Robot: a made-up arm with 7 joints.
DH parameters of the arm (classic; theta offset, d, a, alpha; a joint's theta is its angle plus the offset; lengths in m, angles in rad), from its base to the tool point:
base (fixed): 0 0 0 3.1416
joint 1: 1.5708 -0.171 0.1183 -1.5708
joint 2: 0 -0.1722 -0.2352 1.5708
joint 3: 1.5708 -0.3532 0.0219 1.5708
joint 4: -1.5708 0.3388 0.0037 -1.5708
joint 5: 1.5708 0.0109 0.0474 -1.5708
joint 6: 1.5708 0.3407 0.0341 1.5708
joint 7: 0 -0.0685 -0.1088 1.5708
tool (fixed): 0 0.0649 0 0
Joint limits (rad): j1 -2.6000..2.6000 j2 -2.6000..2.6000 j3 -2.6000..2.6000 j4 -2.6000..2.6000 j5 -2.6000..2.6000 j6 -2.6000..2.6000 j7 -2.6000..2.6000
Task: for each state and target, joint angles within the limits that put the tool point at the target. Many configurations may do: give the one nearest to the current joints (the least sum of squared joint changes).
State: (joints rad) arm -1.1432 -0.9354 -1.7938 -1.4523 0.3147 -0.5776 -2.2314
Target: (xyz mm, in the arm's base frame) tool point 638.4 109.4 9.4
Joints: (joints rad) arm -0.9269 -1.1133 -1.4093 -1.4406 0.1343 -0.6152 -2.2628
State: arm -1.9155 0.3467 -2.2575 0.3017 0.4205 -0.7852 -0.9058
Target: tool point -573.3 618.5 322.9
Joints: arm -1.7262 -0.0551 -2.1319 0.2917 0.7313 -0.7967 -0.8537
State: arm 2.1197 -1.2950 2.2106 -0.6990 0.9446 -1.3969 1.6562
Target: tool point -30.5 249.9 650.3
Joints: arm 2.0604 -1.4167 1.9456 -0.5335 0.8915 -1.3427 1.6198
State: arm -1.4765 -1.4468 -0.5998 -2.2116 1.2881 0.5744 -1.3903
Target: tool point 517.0 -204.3 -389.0
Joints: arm -1.1533 -1.7038 -0.0531 -1.9330 1.0942 0.5633 -1.4349
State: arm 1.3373 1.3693 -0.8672 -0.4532 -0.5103 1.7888 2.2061
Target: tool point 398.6 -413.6 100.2
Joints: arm 0.7614 1.4155 -1.5705 -0.1851 -0.1315 1.5516 2.1339
